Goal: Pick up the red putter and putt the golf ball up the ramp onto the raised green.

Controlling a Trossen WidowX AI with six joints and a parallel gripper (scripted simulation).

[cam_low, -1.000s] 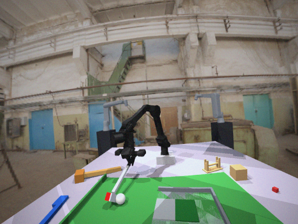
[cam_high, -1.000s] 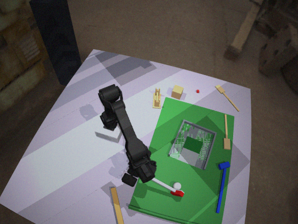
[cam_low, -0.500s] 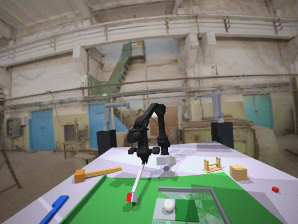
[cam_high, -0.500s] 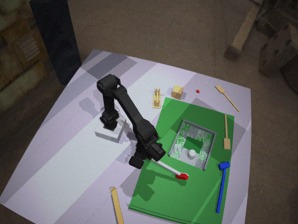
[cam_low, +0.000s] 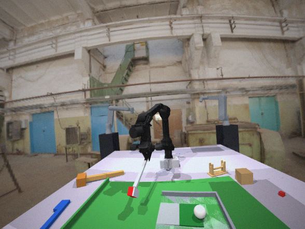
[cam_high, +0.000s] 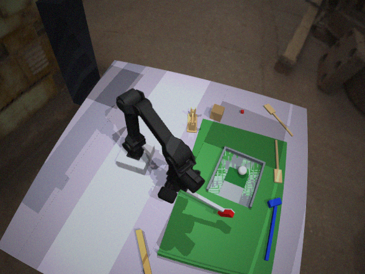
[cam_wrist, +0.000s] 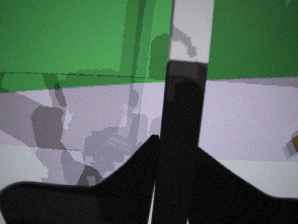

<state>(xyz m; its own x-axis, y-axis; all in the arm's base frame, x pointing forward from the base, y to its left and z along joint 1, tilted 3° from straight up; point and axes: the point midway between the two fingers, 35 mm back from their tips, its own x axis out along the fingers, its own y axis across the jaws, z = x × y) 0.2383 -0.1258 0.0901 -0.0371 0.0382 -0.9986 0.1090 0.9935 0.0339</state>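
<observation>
Right now the red putter is 120 mm ahead of my gripper tip, 10 mm to the right of it and 10 mm below it. The rest, counted from my gripper tip: green mat: 250 mm ahead, 110 mm to the left, 120 mm below; then wooden rack: 50 mm behind, 420 mm to the left, 90 mm below; then white golf ball: 260 mm ahead, 220 mm to the left, 100 mm below.
</observation>
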